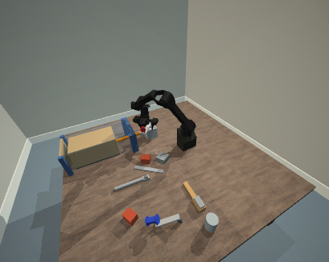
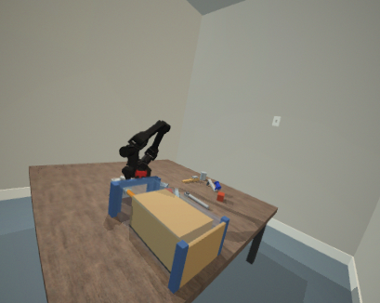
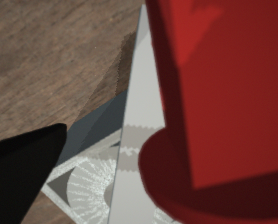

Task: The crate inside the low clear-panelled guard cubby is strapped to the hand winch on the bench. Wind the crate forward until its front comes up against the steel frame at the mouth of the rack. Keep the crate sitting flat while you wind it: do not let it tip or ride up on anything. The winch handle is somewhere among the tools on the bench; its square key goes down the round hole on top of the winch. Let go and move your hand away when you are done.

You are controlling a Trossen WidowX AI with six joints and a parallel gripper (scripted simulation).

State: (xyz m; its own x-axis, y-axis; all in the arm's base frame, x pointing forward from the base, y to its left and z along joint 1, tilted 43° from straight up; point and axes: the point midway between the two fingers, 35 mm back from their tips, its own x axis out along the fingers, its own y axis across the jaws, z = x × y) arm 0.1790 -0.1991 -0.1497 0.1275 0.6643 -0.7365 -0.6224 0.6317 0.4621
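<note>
My gripper tip is now 10 mm short of the red-gripped winch handle, 10 mm to the right of it and 10 mm below it. From my gripper tip the other things lie so: blue frame (120 mm ahead, 50 mm to the right, 10 mm above); red handle knob (40 mm ahead, 40 mm to the left, 40 mm above); grey winch (60 mm behind, 30 mm to the right, 70 mm below).
</note>
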